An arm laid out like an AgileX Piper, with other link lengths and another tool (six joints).
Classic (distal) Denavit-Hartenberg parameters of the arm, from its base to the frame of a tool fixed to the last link. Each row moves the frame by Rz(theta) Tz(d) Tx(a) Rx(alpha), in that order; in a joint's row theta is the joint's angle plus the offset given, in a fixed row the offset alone. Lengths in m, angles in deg.
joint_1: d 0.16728  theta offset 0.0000  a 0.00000  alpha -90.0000
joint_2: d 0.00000  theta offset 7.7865  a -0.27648  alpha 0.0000
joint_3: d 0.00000  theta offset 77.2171  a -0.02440  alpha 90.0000
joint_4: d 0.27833  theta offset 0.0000  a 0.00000  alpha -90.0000
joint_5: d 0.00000  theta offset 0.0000  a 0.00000  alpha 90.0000
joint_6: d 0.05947  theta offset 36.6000  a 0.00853  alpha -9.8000
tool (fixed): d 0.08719  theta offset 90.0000  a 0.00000  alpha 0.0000
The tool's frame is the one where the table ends.
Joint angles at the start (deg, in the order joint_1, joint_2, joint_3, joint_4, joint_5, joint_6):
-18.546, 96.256, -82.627, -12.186, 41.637, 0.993
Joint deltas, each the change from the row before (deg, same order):
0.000, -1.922, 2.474, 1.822, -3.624, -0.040
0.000, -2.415, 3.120, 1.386, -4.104, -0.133
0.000, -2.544, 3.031, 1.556, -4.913, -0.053
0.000, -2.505, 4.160, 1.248, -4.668, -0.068
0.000, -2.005, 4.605, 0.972, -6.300, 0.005
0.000, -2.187, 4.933, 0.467, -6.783, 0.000
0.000, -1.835, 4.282, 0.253, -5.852, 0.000
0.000, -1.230, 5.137, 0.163, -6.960, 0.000
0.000, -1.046, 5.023, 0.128, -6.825, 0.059
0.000, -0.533, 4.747, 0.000, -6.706, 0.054
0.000, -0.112, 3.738, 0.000, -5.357, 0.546
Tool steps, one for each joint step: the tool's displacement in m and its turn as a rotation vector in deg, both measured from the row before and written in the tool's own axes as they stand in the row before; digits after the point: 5 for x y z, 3 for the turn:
0.00421, -0.00147, -0.00558, -1.876, 2.870, 0.985
0.00319, -0.00203, -0.00735, -2.276, 2.796, 0.540
0.00512, 0.00064, -0.00870, -3.158, 3.383, 0.711
0.00012, -0.00605, -0.00633, -2.094, 2.419, 0.612
-0.00123, -0.00708, -0.00311, -2.696, 2.720, 0.365
-0.00188, -0.00730, -0.00514, -3.031, 2.730, -0.126
-0.00196, -0.00669, -0.00553, -2.575, 2.252, -0.220
-0.00578, -0.01234, -0.00395, -2.246, 2.100, -0.233
-0.00588, -0.01268, -0.00553, -2.107, 1.959, -0.149
-0.00635, -0.01337, -0.00581, -1.799, 1.760, -0.192
-0.00544, -0.01137, -0.00536, -1.312, 1.264, 0.410

